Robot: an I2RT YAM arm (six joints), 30 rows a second.
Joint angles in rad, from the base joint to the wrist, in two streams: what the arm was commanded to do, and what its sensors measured. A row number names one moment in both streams.
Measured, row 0:
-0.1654 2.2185 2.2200 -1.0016 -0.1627 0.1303
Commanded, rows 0 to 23:
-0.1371 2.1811 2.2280 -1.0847 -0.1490 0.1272
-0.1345 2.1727 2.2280 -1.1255 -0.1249 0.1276
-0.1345 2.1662 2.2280 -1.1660 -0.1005 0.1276
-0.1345 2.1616 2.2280 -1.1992 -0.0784 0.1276
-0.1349 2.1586 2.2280 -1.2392 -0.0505 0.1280
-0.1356 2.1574 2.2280 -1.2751 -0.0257 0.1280
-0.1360 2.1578 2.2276 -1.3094 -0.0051 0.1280
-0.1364 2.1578 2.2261 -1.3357 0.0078 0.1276
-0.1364 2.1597 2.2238 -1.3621 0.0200 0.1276
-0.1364 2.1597 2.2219 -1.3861 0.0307 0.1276
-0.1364 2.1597 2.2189 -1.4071 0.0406 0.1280
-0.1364 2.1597 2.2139 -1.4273 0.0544 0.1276
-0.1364 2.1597 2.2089 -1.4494 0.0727 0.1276
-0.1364 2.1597 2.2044 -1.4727 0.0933 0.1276
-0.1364 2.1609 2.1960 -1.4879 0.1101 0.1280
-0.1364 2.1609 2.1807 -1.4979 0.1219 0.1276
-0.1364 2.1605 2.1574 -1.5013 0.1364 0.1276
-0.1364 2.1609 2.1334 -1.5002 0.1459 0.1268
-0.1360 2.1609 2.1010 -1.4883 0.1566 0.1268
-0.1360 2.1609 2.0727 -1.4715 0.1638 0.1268
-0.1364 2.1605 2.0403 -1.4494 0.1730 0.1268
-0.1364 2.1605 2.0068 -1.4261 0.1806 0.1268
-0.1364 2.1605 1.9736 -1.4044 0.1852 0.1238
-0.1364 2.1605 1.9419 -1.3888 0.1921 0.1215
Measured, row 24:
-0.1371 2.1872 2.0262 -1.4147 0.1352 0.1261
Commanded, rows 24 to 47:
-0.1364 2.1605 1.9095 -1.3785 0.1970 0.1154
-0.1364 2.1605 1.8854 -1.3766 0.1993 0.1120
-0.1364 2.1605 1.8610 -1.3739 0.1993 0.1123
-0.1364 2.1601 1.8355 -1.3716 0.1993 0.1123
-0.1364 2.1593 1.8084 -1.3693 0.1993 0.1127
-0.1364 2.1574 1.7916 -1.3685 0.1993 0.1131
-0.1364 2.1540 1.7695 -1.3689 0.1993 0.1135
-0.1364 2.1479 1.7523 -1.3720 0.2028 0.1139
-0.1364 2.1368 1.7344 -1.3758 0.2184 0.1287
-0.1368 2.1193 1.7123 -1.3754 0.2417 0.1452
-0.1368 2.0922 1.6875 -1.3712 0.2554 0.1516
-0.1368 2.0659 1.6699 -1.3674 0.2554 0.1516
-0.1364 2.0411 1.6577 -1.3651 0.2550 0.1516
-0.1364 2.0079 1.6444 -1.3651 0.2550 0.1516
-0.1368 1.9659 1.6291 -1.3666 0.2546 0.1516
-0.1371 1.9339 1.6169 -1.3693 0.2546 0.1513
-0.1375 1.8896 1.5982 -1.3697 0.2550 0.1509
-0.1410 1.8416 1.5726 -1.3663 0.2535 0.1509
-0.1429 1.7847 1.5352 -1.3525 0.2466 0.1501
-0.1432 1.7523 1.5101 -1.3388 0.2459 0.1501
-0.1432 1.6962 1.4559 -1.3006 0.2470 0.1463
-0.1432 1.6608 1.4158 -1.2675 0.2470 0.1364
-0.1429 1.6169 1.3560 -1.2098 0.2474 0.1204
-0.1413 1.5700 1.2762 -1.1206 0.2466 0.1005
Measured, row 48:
-0.1383 1.6676 1.4315 -1.2354 0.2333 0.1284
